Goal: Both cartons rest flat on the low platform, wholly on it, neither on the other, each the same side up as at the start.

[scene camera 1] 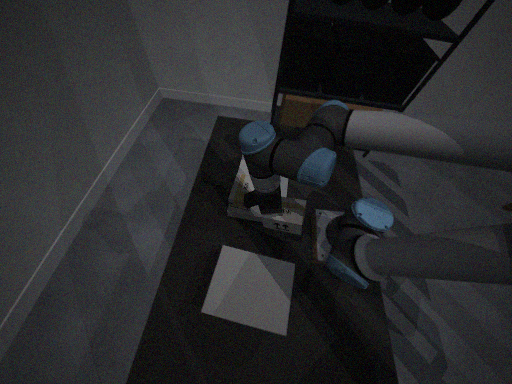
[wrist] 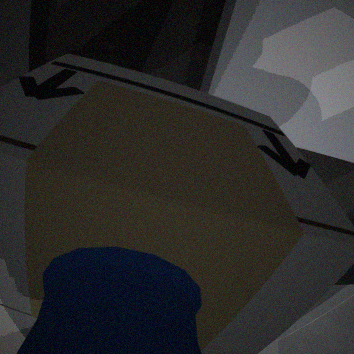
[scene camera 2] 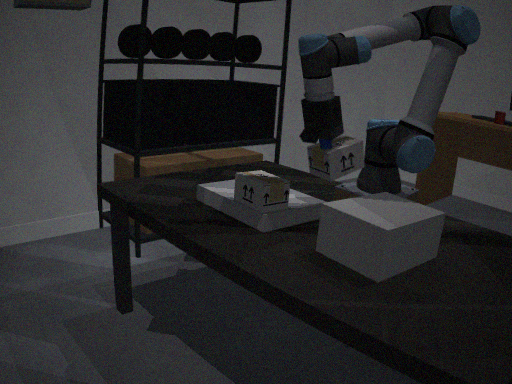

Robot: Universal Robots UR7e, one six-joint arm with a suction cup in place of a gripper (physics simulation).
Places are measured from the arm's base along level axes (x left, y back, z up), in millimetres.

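Pixels of known places: hand, its tool point: [wrist: 126,258] [scene camera 2: 326,151]; arm's base, origin of its link: [scene camera 2: 378,187].
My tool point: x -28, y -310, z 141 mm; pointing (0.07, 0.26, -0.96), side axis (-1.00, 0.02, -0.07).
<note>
Ahead of a thing's pixels: the offset from my tool point to its middle. Level surfaces: height alone.
One white carton with tan tape {dx -130, dy -103, dz -122 mm} [scene camera 1: 242,194] [scene camera 2: 261,191] sits upright on the low white platform {dx -200, dy -24, dz -184 mm} [scene camera 1: 240,215] [scene camera 2: 280,220], its arrows pointing up. My suction gripper [scene camera 2: 326,144] [wrist: 120,300] has its blue cup on the taped top of the other carton {dx +8, dy +40, dz -17 mm} [scene camera 1: 282,226] [scene camera 2: 336,159] [wrist: 160,165]. This carton hangs in the air, arrows up. In the scene camera 1 view it covers the platform's front right part; its height above the platform is hard to judge. In that view, the tool hides the cup.
A large white box {dx +224, dy -58, dz -148 mm} [scene camera 1: 250,290] [scene camera 2: 380,235] stands on the dark table {dz -208 mm} [scene camera 1: 175,295] [scene camera 2: 240,255], on the near side of the platform in the scene camera 1 view. The arm base [scene camera 2: 378,175] is beyond the held carton in scene camera 2. A black rack [scene camera 2: 140,100] stands behind.
</note>
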